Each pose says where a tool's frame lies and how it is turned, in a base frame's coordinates. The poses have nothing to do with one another.
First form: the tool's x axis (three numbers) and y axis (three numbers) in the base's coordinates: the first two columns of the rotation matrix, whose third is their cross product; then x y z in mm.
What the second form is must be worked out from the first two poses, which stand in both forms.
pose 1, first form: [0.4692, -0.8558, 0.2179, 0.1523, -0.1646, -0.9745, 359.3, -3.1, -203.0]
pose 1, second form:
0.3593, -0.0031, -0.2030
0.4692, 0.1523, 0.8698
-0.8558, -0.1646, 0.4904
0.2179, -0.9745, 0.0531

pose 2, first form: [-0.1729, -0.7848, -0.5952, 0.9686, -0.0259, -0.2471, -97.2, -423.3, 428.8]
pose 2, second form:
-0.0972, -0.4233, 0.4288
-0.1729, 0.9686, 0.1785
-0.7848, -0.0259, -0.6192
-0.5952, -0.2471, 0.7646

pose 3, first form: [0.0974, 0.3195, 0.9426, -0.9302, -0.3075, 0.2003, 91.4, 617.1, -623.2]
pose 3, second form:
0.0914, 0.6171, -0.6232
0.0974, -0.9302, 0.3538
0.3195, -0.3075, -0.8963
0.9426, 0.2003, 0.2672

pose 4, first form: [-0.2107, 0.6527, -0.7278, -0.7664, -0.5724, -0.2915, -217.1, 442.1, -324.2]
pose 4, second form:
-0.2171, 0.4421, -0.3242
-0.2107, -0.7664, -0.6069
0.6527, -0.5724, 0.4964
-0.7278, -0.2915, 0.6208

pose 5, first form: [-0.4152, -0.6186, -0.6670, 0.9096, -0.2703, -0.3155, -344.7, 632.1, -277.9]
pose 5, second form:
-0.3447, 0.6321, -0.2779
-0.4152, 0.9096, 0.0149
-0.6186, -0.2703, -0.7377
-0.6670, -0.3155, 0.6749

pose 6, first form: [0.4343, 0.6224, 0.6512, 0.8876, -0.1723, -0.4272, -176.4, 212.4, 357.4]
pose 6, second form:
-0.1764, 0.2124, 0.3574
0.4343, 0.8876, -0.1537
0.6224, -0.1723, 0.7635
0.6512, -0.4272, -0.6273

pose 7, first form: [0.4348, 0.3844, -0.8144, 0.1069, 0.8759, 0.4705, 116.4, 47.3, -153.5]
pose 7, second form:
0.1164, 0.0473, -0.1535
0.4348, 0.1069, 0.8942
0.3844, 0.8759, -0.2916
-0.8144, 0.4705, 0.3397

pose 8, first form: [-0.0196, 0.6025, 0.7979, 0.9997, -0.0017, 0.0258, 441.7, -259.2, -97.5]
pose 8, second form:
0.4417, -0.2592, -0.0975
-0.0196, 0.9997, 0.0169
0.6025, -0.0017, 0.7982
0.7979, 0.0258, -0.6023

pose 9, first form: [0.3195, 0.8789, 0.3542, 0.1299, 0.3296, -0.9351, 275.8, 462.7, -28.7]
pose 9, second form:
0.2758, 0.4627, -0.0287
0.3195, 0.1299, -0.9386
0.8789, 0.3296, 0.3448
0.3542, -0.9351, -0.0089

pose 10, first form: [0.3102, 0.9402, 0.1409, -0.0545, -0.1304, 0.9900, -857.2, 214.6, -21.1]
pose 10, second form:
-0.8572, 0.2146, -0.0211
0.3102, -0.0545, 0.9492
0.9402, -0.1304, -0.3148
0.1409, 0.9900, 0.0108

